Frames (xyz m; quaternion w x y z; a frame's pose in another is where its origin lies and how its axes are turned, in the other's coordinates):
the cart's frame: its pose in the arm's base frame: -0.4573 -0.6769 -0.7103 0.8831 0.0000 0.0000 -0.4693
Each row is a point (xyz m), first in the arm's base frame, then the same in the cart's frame.
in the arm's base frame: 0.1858 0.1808 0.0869
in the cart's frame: -0.3510 1.0129 0.7972
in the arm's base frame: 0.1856 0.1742 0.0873
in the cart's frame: -0.3456 1.0091 0.7976
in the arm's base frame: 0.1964 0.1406 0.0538
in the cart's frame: -0.3117 0.9992 0.7641
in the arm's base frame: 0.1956 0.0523 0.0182
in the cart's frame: -0.2390 0.9491 0.7285
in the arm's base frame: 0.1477 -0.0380 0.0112
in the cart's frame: -0.1910 0.8589 0.7215
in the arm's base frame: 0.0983 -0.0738 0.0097
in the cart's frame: -0.1889 0.7979 0.7200
